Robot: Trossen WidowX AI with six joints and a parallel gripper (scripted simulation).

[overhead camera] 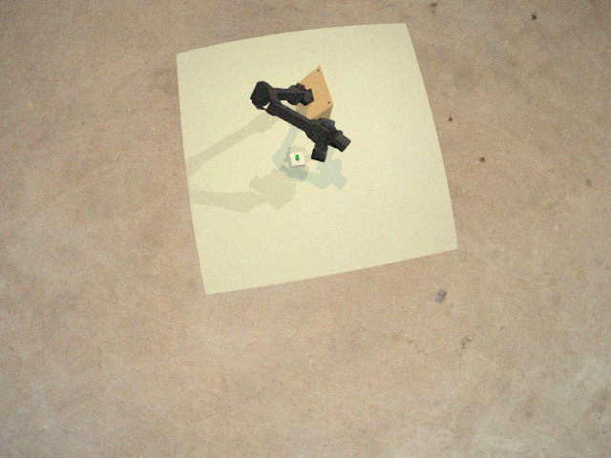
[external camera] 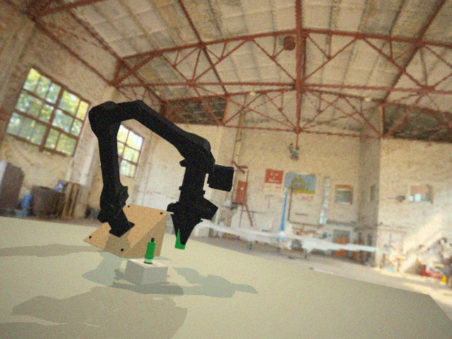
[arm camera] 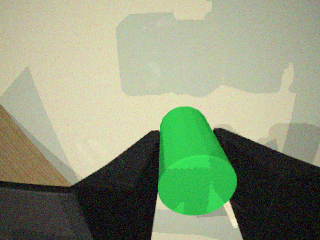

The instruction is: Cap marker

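My gripper tip is 12 cm to the left of the white holder block, 6 cm above it and 2 cm short of it. The rest, counted from my gripper tip: green cap (1 cm above).
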